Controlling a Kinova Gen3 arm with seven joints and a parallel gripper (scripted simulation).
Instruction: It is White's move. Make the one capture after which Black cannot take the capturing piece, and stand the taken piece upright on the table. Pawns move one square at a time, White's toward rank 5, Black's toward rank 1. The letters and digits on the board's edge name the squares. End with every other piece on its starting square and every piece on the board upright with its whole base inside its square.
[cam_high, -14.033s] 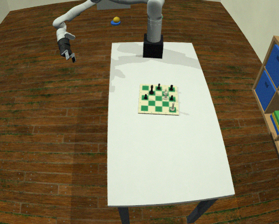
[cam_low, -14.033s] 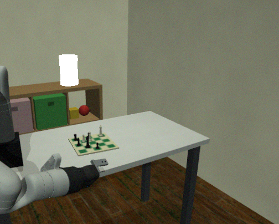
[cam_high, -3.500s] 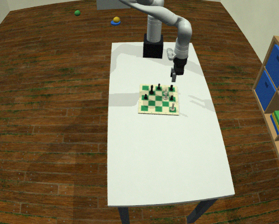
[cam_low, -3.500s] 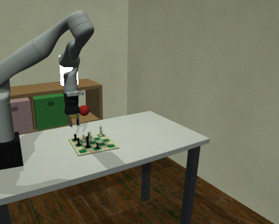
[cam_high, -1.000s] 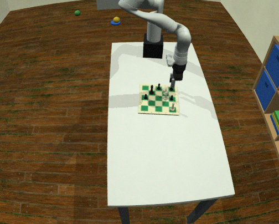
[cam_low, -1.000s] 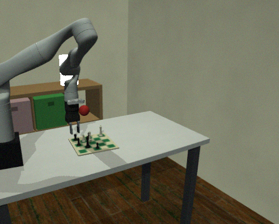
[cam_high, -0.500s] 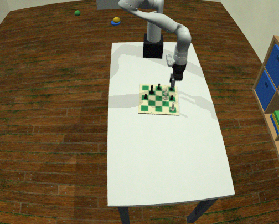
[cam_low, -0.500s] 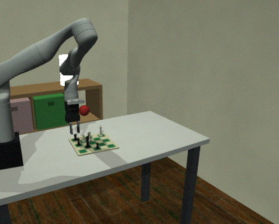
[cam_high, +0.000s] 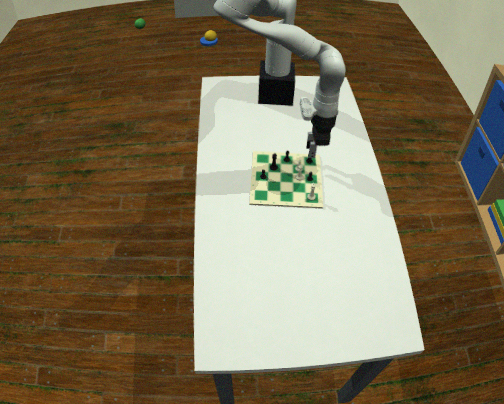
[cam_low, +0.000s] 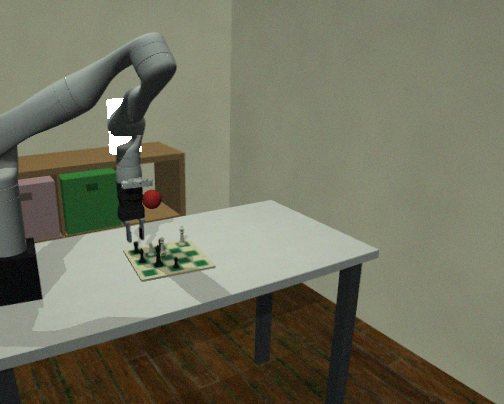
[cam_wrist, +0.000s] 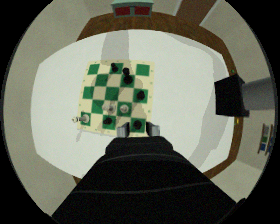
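The tall black piece is 120 mm to the right of my hand, 30 mm below it and 30 mm ahead of it. The rest, counted from my hand: tall white piece 150 mm ahead, 30 mm below, 10 mm to the right; green-and-cream chessboard 80 mm to the right, 70 mm ahead, 60 mm below.
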